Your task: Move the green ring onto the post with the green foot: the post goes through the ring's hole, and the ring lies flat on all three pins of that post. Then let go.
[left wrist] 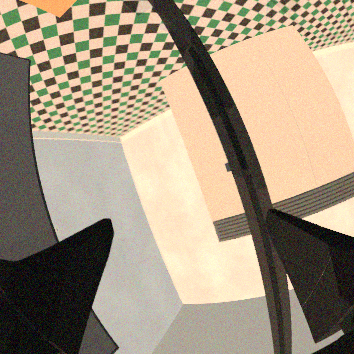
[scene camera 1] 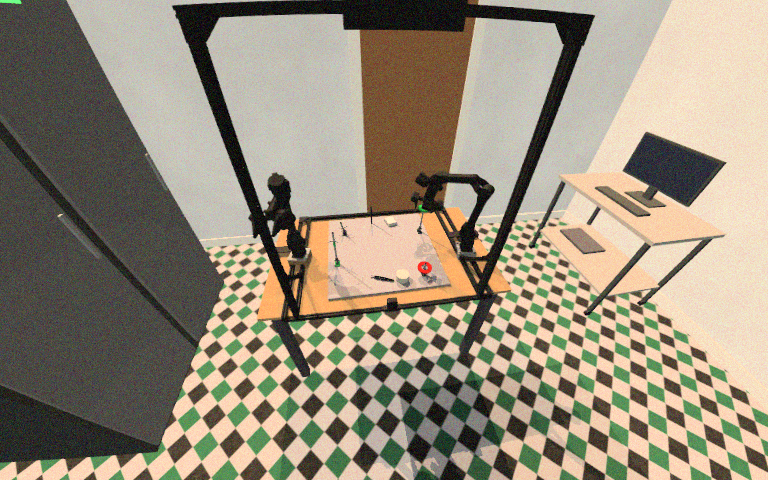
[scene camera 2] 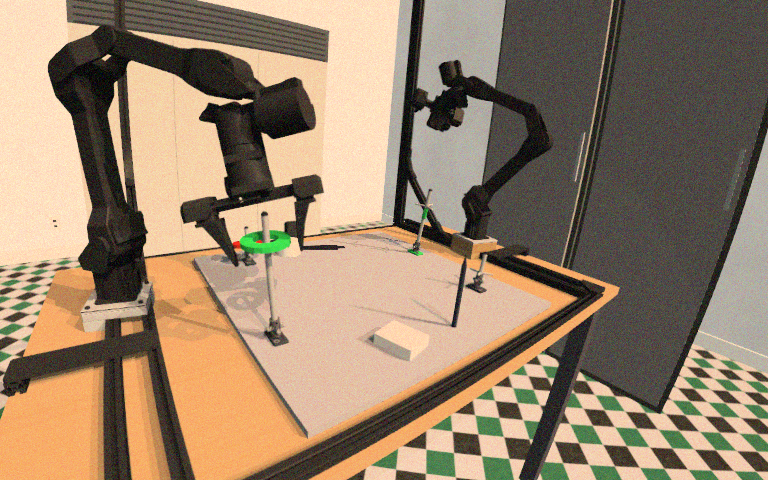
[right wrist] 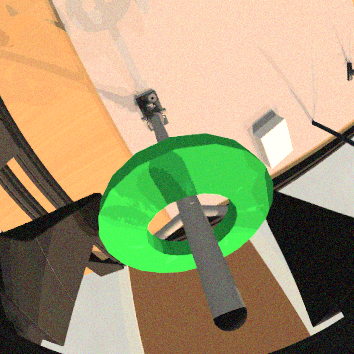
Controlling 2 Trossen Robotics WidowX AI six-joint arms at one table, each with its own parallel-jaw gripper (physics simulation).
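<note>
The green ring sits near the top of a tall dark-footed post, which passes through its hole. The post with the green foot stands on the mat, at the back right in scene camera 2, and bears no ring. My right gripper is open; in its wrist view the ring and post top show between the spread fingers, with gaps on both sides. My left gripper is open and empty, raised high beside the table and facing the room.
A red ring is on another post. A white cylinder and a black pen lie near it. A white block, an upright dark rod and a short post stand on the mat.
</note>
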